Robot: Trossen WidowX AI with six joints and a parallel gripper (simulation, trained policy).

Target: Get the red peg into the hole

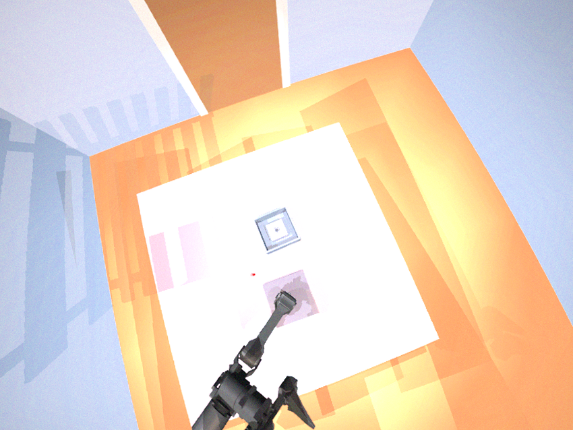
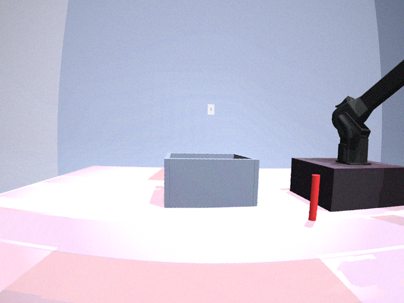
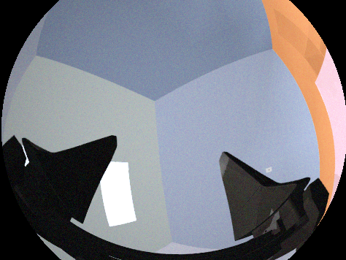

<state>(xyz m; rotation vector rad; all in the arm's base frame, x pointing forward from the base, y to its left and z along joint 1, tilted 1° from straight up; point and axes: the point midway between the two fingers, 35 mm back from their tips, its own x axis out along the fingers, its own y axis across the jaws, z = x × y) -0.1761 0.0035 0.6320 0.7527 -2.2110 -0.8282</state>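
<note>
Now: the red peg 36 cm ahead of my gripper tip, 13 cm to the left of it and 69 cm below it. From my gripper tip the other things lie so: grey box (54 cm ahead, 5 cm to the right, 71 cm below).
</note>
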